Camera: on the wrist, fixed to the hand. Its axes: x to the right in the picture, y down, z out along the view.
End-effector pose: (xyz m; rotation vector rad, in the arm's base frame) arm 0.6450 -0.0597 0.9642 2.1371 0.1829 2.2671
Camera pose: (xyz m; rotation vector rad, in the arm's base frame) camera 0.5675 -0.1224 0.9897 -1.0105 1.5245 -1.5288
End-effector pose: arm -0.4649 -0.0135 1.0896 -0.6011 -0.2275 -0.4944
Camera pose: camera -0.4088 -0.0274 1.0045 -0.9483 0.6800 0.9338
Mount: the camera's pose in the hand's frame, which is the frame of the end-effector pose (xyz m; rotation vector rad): 0.0242 0.0597 -0.0802 -0.4726 0.3106 1.5923
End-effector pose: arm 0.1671 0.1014 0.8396 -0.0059 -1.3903 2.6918
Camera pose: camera 0.1416 0.1348 0.7457 1.0951 1.1497 -1.2730
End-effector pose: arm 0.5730 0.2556 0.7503 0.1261 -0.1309 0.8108
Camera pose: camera 0.5515 0.3266 0.6790 -0.6463 -0.1087 2.3333
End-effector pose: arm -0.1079 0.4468 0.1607 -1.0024 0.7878 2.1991
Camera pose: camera -0.1276 0.3573 0.1140 0.5230 -0.7955 -1.8500
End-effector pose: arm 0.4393 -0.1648 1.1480 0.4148 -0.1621 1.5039
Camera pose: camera 0.3702 -0.1123 1.0928 -0.5161 -0.6869 2.9348
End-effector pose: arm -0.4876 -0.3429 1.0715 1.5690 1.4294 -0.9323
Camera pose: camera -0.4256 -0.2623 1.0870 1.8180 0.1640 0.5635
